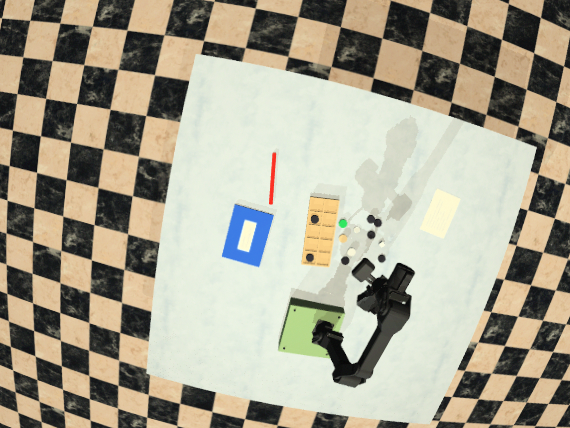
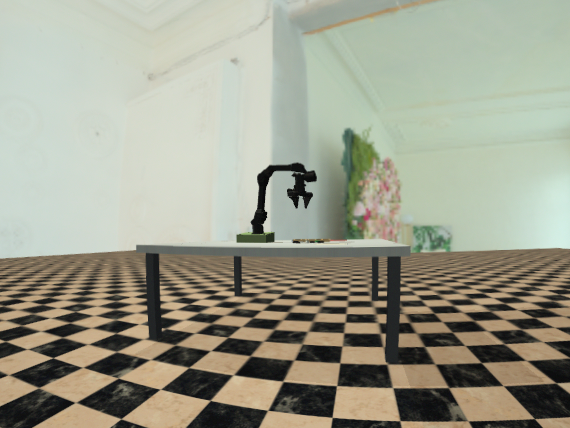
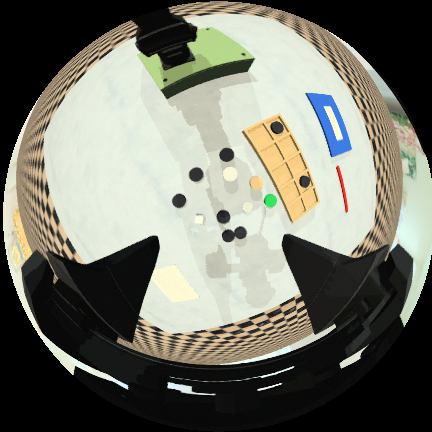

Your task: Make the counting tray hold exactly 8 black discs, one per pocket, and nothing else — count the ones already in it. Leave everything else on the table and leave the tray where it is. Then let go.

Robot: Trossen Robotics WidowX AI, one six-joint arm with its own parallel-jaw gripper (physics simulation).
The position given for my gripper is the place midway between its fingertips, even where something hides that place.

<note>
My gripper (image 1: 374,272) is open, holding nothing. Also in view: a tan counting tray (image 1: 319,237).
The tan counting tray shows as well in image 3 (image 3: 280,154). My gripper is seen too in image 3 (image 3: 221,241).
</note>
